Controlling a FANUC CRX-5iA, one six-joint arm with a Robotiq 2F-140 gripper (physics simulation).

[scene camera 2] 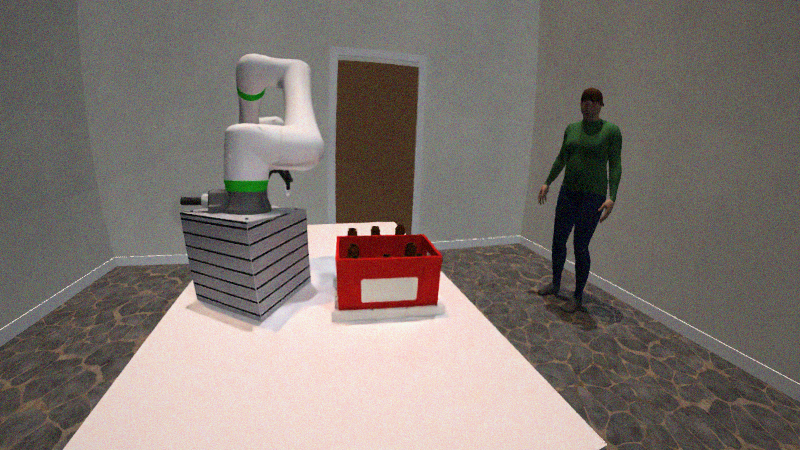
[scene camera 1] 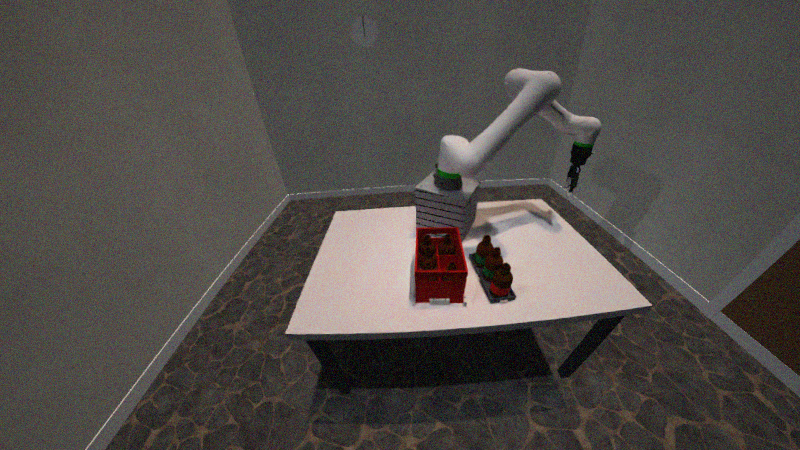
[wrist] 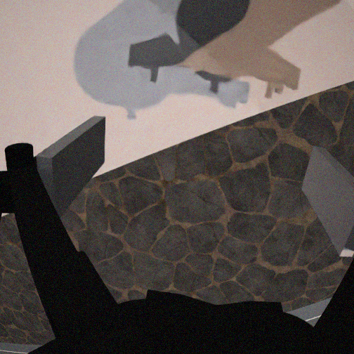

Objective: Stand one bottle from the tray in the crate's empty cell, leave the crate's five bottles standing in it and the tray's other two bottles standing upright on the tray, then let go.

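Frame: origin at the arm's base, x ahead, y up, z right, level; millimetres.
Seen in the pictures: gripper, between the fingertips: (scene camera 2: 276,195) (scene camera 1: 567,192); arm's base, origin of its link: (scene camera 2: 246,210) (scene camera 1: 448,184).
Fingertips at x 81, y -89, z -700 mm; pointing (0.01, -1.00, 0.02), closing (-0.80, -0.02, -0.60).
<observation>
Offsets run from my fingertips to a thing's middle. "spot": to the spot under its first point. Level surfaces: height alone.
The red crate @[dx +300, dy -88, dz +853 mm] (scene camera 1: 440,286) (scene camera 2: 388,268) stands on the table with brown bottles in its cells; a cell in the right column, behind the front right bottle @[dx +392, dy -90, dz +827 mm] (scene camera 1: 451,266), looks empty. Some crate bottles are partly hidden by its walls. Right of it in scene camera 1, the dark tray @[spot: dx +403, dy -150, dz +678 mm] (scene camera 1: 485,284) holds three upright brown bottles: a back one @[dx +261, dy -93, dz +626 mm] (scene camera 1: 485,246), a middle one @[dx +346, dy -93, dz +624 mm] (scene camera 1: 493,259) and a front one @[dx +439, dy -93, dz +632 mm] (scene camera 1: 502,276) with a red label. My gripper (scene camera 1: 571,185) (wrist: 208,152) is open and empty, high beyond the table's right back edge, far from tray and crate.
The arm's striped pedestal (scene camera 1: 439,211) (scene camera 2: 223,260) stands behind the crate in scene camera 1. The table @[dy -176 mm] (scene camera 1: 358,279) (scene camera 2: 335,380) carries it all; its edge crosses the wrist view above the stone floor (wrist: 195,200). A person (scene camera 2: 591,156) stands beyond the table.
</observation>
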